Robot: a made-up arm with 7 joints. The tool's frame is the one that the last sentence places.
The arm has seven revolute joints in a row. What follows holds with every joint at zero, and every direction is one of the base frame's. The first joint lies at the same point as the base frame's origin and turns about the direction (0.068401, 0.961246, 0.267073), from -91.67 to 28.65 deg. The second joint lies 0.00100 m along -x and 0.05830 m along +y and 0.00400 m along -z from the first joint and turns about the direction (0.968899, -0.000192, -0.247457), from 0.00 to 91.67 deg. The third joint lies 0.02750 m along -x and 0.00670 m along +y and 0.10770 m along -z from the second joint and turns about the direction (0.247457, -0.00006, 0.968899), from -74.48 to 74.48 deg. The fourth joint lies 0.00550 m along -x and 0.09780 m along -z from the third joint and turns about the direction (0.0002, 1, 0.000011), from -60.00 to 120.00 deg. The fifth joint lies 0.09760 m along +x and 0.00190 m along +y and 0.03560 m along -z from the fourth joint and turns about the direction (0.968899, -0.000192, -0.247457), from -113.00 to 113.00 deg. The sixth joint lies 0.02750 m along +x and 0.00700 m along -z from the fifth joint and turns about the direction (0.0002, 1, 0.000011), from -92.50 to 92.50 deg. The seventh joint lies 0.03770 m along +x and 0.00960 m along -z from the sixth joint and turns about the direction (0.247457, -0.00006, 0.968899), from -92.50 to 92.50 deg. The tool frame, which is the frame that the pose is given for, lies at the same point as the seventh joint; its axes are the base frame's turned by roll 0.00, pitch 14.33 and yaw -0.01 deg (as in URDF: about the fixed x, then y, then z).
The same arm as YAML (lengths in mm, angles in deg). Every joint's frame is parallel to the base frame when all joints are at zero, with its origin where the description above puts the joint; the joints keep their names.
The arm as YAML. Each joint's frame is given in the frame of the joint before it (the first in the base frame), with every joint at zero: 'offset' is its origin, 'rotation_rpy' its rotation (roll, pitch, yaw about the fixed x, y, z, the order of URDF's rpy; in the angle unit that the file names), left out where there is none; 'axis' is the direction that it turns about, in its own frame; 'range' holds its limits. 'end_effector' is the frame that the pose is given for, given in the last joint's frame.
length_unit: mm
angle_unit: deg
chain:
  - id: joint 1
    offset: [0.0, 0.0, 0.0]
    axis: [0.068403, 0.961235, 0.26711]
    range: [-91.67, 28.65]
  - id: joint 2
    offset: [-1.0, 58.3, -4.0]
    axis: [0.968889, -0.0002, -0.247497]
    range: [0.0, 91.67]
  - id: joint 3
    offset: [-27.5, 6.7, -107.7]
    axis: [0.247497, -0.0001, 0.968889]
    range: [-74.48, 74.48]
  - id: joint 4
    offset: [-5.5, 0.0, -97.8]
    axis: [0.0002, 1.0, 0.0]
    range: [-60.0, 120.0]
  - id: joint 5
    offset: [97.6, 1.9, -35.6]
    axis: [0.968889, -0.0002, -0.247497]
    range: [-113.0, 113.0]
  - id: joint 6
    offset: [27.5, 0.0, -7.0]
    axis: [0.0002, 1.0, 0.0]
    range: [-92.5, 92.5]
  - id: joint 7
    offset: [37.7, 0.0, -9.6]
    axis: [0.247497, -0.0001, 0.968889]
    range: [-92.5, 92.5]
end_effector:
  offset: [0.0, 0.0, 0.0]
  rotation_rpy: [0.0, 14.33, -0.01]

